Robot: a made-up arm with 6 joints.
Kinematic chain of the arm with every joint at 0, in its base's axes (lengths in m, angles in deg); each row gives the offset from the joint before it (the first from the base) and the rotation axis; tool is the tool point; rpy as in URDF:
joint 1: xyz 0.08 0 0.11 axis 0.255 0.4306 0.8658
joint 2: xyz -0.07 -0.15 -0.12 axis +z
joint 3: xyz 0.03 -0.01 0 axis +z
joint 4: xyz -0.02 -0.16 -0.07 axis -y
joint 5: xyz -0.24 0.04 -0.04 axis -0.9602 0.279 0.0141
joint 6: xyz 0 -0.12 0.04 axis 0.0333 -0.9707 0.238
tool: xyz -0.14 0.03 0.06 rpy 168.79 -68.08 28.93
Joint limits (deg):
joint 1: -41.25..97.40
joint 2: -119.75..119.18
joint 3: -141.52..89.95
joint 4: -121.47..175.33
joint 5: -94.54..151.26
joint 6: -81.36..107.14
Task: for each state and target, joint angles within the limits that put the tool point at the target. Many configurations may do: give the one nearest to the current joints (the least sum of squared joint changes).
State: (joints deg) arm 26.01 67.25 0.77 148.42 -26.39 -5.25
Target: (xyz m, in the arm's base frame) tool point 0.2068 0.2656 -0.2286
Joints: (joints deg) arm 27.91 69.53 3.29 157.81 -31.46 -0.61
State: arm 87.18 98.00 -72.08 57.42 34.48 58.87
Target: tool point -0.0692 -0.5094 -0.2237
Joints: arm 80.58 77.34 -91.55 41.46 50.46 48.08
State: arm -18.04 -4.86 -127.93 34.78 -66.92 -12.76
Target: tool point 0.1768 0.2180 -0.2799
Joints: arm -18.85 -9.31 -124.17 27.75 -55.51 -32.63
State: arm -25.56 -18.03 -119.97 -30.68 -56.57 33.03
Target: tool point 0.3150 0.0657 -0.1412
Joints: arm -28.92 -16.81 -109.46 -20.60 -77.15 66.58
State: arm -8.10 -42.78 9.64 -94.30 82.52 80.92
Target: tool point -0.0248 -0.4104 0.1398
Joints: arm -8.17 -45.64 4.90 -103.15 108.55 103.47
